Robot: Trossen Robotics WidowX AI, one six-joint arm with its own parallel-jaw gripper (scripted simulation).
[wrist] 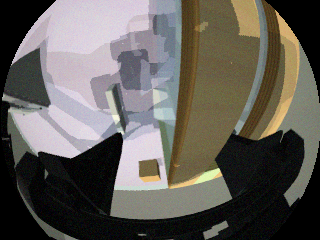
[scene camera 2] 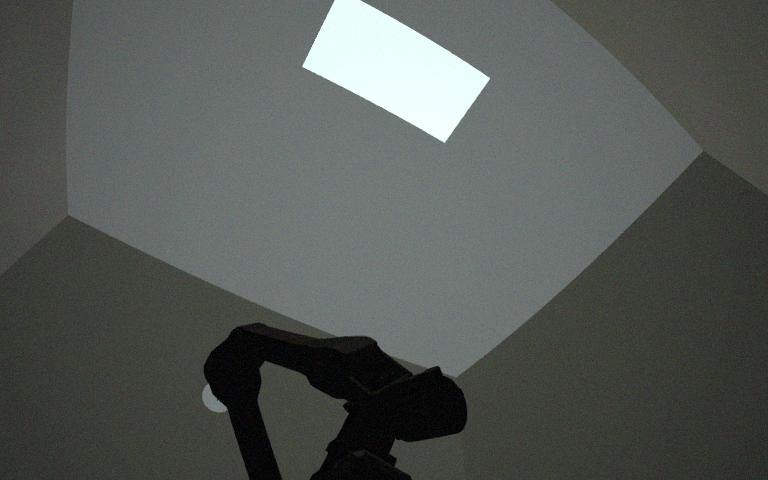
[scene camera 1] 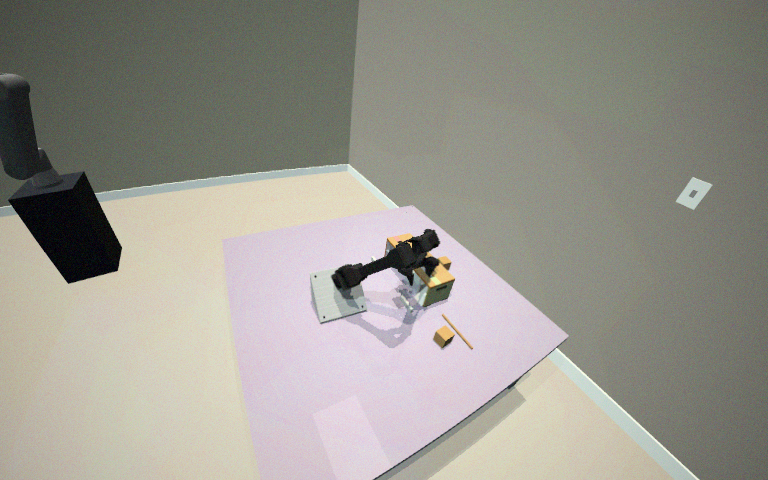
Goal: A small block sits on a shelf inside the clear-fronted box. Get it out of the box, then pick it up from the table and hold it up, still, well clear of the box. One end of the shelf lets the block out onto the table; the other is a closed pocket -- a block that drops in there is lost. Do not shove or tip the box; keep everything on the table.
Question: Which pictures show the wooden box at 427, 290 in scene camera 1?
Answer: The wrist view and scene camera 1 only.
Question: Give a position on a wooden box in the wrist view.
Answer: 217, 73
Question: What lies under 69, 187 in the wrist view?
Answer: The gripper.
